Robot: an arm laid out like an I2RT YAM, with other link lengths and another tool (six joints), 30 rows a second.
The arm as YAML. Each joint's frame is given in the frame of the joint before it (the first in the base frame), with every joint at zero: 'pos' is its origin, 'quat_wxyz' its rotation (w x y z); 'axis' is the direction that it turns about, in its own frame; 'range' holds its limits. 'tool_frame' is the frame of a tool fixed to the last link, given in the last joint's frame.
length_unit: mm
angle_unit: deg
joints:
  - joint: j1
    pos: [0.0, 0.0, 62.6]
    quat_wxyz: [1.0, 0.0, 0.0, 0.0]
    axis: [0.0, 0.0, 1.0]
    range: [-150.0, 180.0]
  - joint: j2
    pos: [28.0, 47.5, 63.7]
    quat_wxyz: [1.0, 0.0, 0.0, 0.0]
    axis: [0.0, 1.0, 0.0]
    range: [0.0, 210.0]
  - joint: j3
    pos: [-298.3, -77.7, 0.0]
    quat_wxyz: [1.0, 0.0, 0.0, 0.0]
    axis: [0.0, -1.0, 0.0]
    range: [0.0, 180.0]
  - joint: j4
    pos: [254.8, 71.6, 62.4]
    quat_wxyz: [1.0, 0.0, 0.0, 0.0]
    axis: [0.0, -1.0, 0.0]
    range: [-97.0, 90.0]
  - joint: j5
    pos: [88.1, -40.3, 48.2]
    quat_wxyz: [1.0, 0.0, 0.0, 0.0]
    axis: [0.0, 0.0, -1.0]
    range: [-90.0, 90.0]
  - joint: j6
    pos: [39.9, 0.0, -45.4]
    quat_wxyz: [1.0, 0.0, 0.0, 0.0]
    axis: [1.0, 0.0, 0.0]
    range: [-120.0, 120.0]
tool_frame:
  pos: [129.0, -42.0, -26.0]
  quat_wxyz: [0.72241, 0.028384, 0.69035, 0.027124]
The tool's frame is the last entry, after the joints.
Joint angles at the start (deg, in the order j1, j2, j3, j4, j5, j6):
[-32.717 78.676 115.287 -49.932 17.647 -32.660]
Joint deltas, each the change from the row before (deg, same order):
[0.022 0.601 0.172 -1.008 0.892 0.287]
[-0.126 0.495 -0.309 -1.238 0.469 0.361]
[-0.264 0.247 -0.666 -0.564 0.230 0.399]
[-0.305 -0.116 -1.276 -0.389 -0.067 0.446]
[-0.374 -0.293 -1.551 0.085 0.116 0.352]
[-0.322 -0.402 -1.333 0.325 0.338 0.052]
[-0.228 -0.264 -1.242 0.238 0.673 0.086]
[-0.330 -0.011 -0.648 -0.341 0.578 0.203]
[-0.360 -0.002 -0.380 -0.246 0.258 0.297]
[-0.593 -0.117 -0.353 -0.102 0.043 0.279]
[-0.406 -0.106 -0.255 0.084 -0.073 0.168]
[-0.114 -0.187 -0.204 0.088 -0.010 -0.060]
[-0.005 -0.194 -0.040 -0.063 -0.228 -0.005]
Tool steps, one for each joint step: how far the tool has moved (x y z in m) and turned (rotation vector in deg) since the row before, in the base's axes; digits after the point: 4 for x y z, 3 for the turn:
[0.0003 -0.0027 -0.0062 0.769 1.108 -0.910]
[0.0007 -0.0028 -0.0100 1.211 1.511 -0.670]
[0.0002 -0.0029 -0.0085 0.976 0.972 -0.597]
[-0.0003 -0.0020 -0.0100 1.120 0.943 -0.379]
[-0.0014 -0.0023 -0.0089 0.810 0.731 -0.599]
[-0.0025 -0.0019 -0.0055 0.265 0.532 -0.655]
[-0.0025 -0.0021 -0.0058 0.253 0.687 -0.882]
[-0.0030 -0.0023 -0.0055 0.473 0.775 -0.936]
[-0.0025 -0.0019 -0.0036 0.419 0.339 -0.708]
[-0.0036 -0.0023 -0.0023 0.317 0.067 -0.739]
[-0.0021 -0.0015 -0.0010 0.143 -0.098 -0.404]
[-0.0012 0.0000 0.0000 -0.067 -0.012 -0.082]
[-0.0004 0.0010 0.0005 0.020 -0.125 0.205]

